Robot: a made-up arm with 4 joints.
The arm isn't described. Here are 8 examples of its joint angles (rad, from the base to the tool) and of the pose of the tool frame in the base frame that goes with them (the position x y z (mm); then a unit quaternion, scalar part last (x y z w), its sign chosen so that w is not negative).
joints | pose
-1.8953 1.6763 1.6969 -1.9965 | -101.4 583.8 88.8 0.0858 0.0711 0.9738 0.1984
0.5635 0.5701 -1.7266 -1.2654 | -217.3 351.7 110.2 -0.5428 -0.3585 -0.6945 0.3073
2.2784 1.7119 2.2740 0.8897 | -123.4 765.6 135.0 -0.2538 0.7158 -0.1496 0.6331
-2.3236 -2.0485 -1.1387 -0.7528 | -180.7 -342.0 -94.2 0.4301 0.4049 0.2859 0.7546
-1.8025 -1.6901 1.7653 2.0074 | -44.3 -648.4 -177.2 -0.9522 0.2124 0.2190 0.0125
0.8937 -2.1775 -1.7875 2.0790 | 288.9 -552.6 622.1 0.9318 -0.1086 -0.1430 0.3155
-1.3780 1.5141 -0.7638 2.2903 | 158.4 822.3 117.4 0.3169 0.8181 0.1940 0.4390
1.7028 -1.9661 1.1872 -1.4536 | -91.4 -283.1 584.7 -0.2091 -0.2382 0.0801 0.9451
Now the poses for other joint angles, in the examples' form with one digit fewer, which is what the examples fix.
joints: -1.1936 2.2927 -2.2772 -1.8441
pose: 279 385 -290 0.939 -0.055 -0.193 0.279
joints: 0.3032 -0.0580 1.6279 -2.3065
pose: -339 -51 -44 0.366 0.620 -0.571 0.395
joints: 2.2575 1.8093 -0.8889 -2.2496
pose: -291 612 173 -0.552 -0.321 0.726 0.256
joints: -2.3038 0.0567 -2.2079 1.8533
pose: 407 135 605 -0.112 -0.553 -0.614 0.552
